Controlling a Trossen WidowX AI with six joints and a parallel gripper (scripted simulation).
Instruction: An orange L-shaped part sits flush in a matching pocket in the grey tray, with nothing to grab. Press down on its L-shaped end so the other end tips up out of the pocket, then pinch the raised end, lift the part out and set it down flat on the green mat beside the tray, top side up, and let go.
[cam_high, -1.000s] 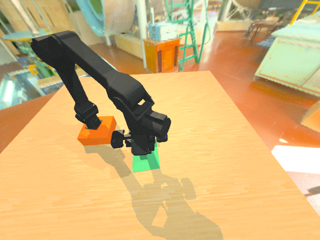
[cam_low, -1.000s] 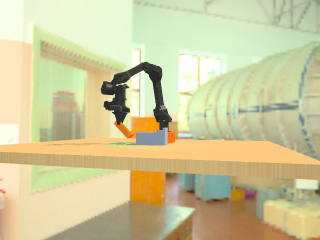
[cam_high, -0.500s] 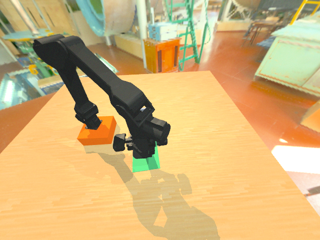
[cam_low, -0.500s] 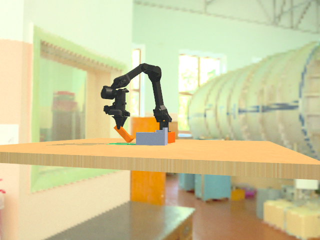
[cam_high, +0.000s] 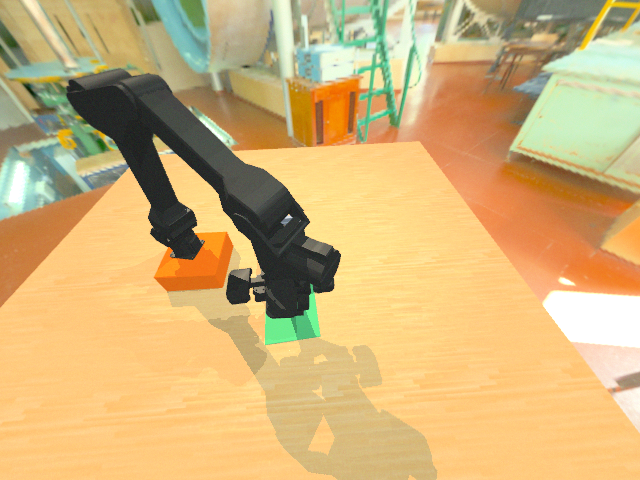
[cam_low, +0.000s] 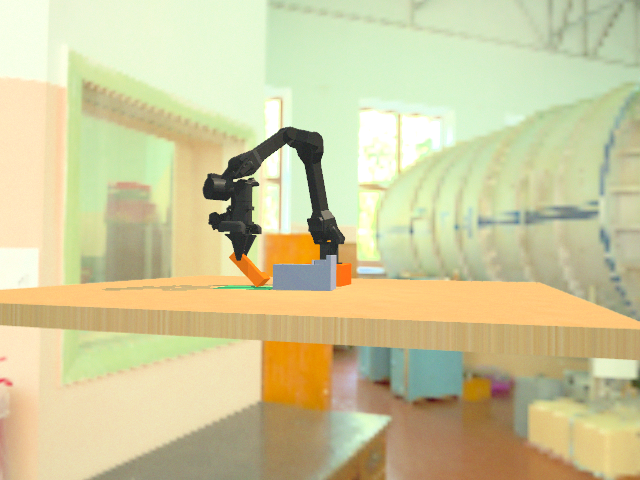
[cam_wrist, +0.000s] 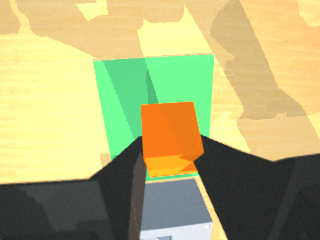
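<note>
Right now the orange L-shaped part is 30 mm to the left of my gripper tip, 30 mm below it and 20 mm behind it. Also, from my gripper tip: green mat (90 mm below, 20 mm to the left, 10 mm behind).
</note>
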